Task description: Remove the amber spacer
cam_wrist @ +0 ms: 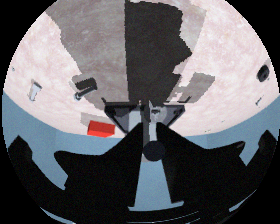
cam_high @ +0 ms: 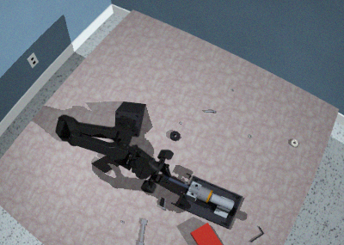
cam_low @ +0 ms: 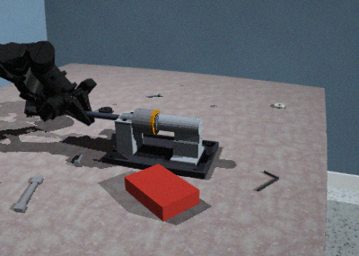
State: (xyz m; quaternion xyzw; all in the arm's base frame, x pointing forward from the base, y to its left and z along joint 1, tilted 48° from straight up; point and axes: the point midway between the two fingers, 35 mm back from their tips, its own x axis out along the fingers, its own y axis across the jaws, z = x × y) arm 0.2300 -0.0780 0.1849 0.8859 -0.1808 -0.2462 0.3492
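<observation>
Right now the dark shaft is 9 cm ahead of my hand and 1 cm to the right of it. Also, from my hand: black disc: 22 cm to the left, 8 cm below, 3 cm behind; grey spacer: 17 cm ahead, 3 cm to the right; amber spacer: 19 cm ahead, 3 cm to the right.
</observation>
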